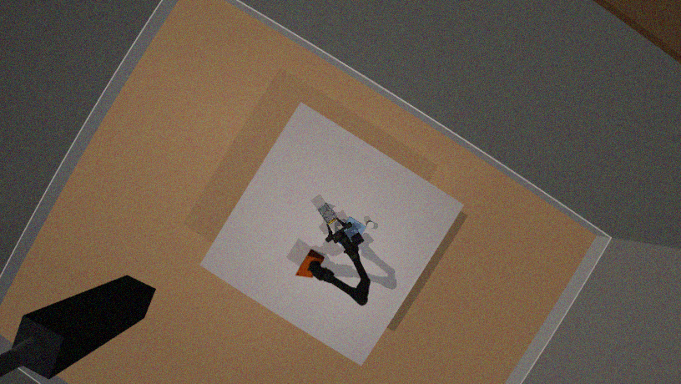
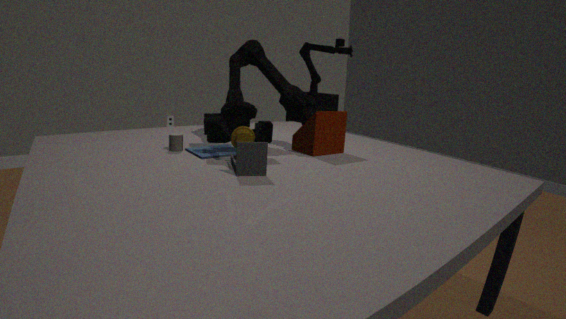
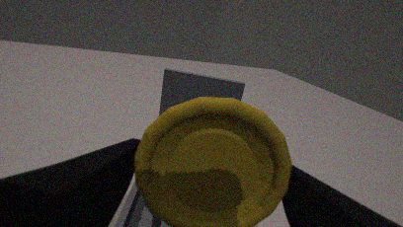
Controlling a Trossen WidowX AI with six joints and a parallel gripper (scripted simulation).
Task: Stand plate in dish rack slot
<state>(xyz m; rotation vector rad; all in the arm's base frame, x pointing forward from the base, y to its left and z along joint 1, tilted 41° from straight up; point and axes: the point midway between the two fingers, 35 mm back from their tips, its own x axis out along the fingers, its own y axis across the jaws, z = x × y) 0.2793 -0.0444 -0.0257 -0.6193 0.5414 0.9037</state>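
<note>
The grey dish rack is 5 cm to the left of my gripper tip, 4 cm below it and 2 cm ahead of it. Round my gripper tip: blue spoon: 13 cm to the right, 12 cm behind, 6 cm below; then plate: 1 cm to the right; then white cup: 24 cm to the right, 7 cm ahead, 4 cm below.
</note>
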